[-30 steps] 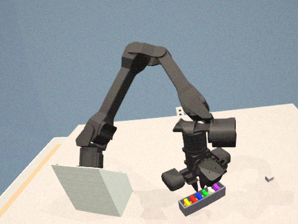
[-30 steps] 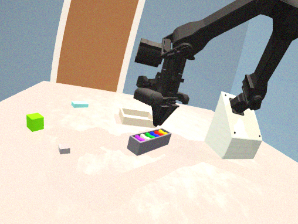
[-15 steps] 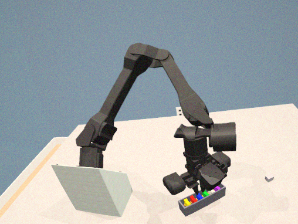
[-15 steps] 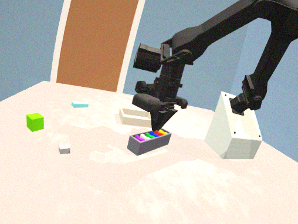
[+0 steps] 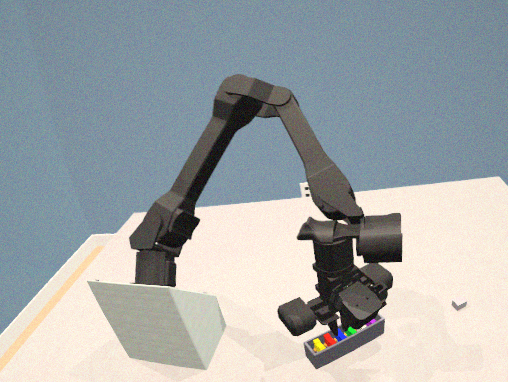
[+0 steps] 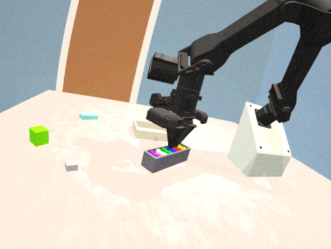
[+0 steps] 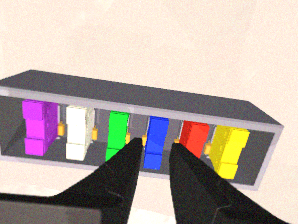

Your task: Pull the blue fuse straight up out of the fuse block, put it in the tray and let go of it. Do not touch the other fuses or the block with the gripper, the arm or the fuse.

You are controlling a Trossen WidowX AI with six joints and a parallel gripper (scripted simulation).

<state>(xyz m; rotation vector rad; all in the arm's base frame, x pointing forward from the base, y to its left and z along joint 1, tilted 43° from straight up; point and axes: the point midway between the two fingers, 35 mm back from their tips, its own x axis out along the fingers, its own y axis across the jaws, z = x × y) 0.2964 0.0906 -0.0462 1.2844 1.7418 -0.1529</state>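
Right now my gripper tip is 2 cm short of the beige tray, 19 cm to the left of it and 4 cm above it. Also, from my gripper tip: blue fuse: 2 cm below; light blue flat block: 26 cm ahead, 25 cm to the right, 4 cm below.
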